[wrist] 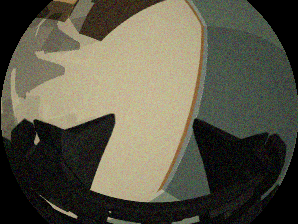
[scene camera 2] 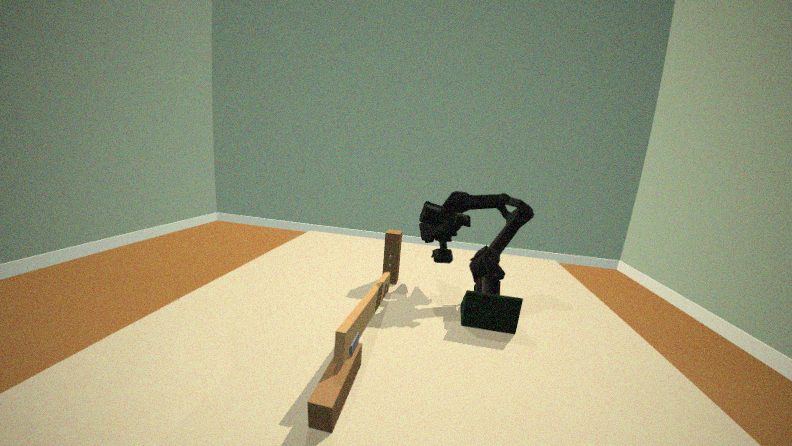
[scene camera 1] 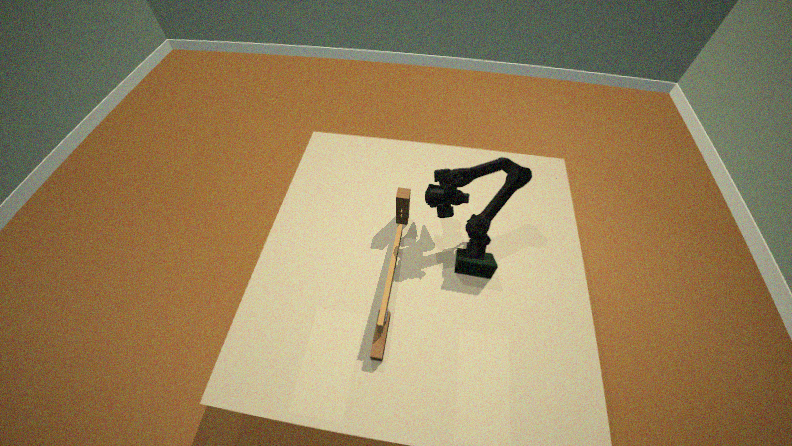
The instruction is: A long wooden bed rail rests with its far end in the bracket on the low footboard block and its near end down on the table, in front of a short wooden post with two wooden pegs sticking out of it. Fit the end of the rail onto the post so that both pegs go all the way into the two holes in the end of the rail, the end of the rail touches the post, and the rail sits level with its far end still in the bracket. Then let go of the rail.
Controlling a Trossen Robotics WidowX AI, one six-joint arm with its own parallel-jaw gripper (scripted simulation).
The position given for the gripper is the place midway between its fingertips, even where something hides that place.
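Scene camera 2 shows the gripper (scene camera 2: 431,246), open and holding nothing, together with a long wooden rail (scene camera 2: 356,322). In scene camera 1: the rail (scene camera 1: 386,296). In the wrist view: the gripper (wrist: 155,120).
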